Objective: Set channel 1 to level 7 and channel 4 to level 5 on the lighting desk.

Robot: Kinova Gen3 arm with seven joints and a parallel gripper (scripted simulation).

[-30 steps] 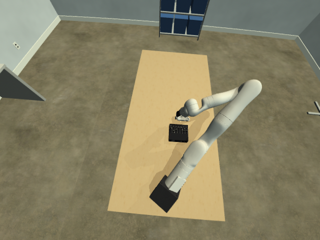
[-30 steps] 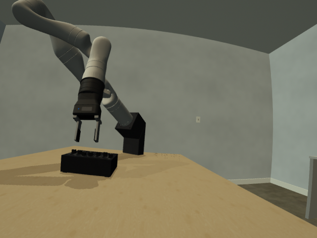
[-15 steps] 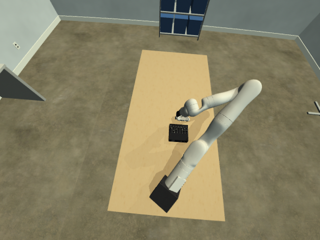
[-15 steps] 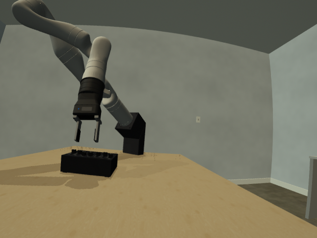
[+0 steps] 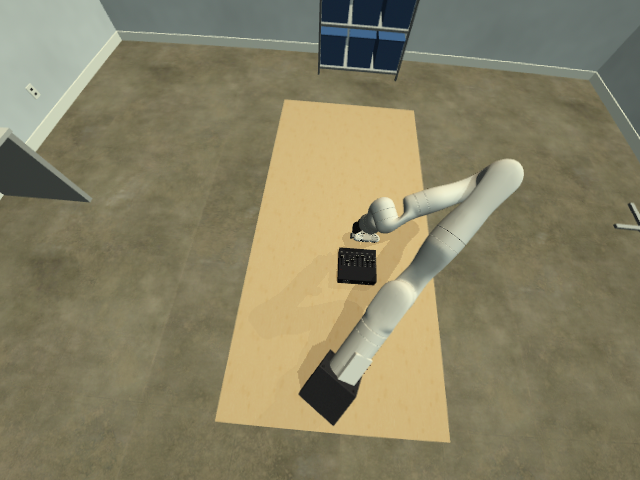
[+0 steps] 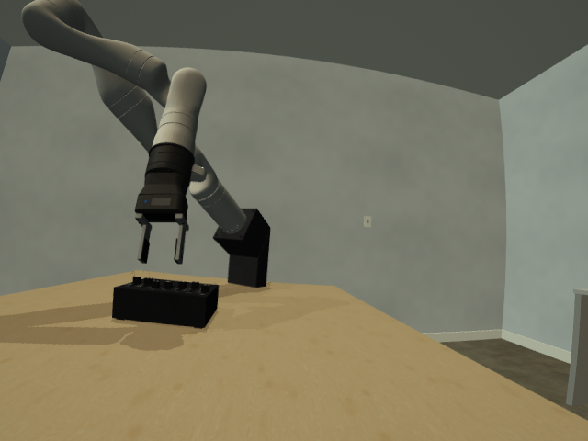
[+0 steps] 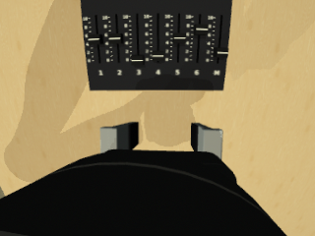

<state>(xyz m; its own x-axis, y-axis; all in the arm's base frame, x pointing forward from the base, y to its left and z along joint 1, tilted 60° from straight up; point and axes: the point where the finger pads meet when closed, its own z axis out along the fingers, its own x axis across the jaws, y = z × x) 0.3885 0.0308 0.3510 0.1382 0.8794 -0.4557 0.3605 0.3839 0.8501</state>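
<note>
Right now the channel 1 fader cap is 10 cm behind my hand, 6 cm below it and 4 cm to the right of it. From my hand the other things lie so: channel 4 fader cap (6 cm below, 6 cm behind, 1 cm to the left).
</note>
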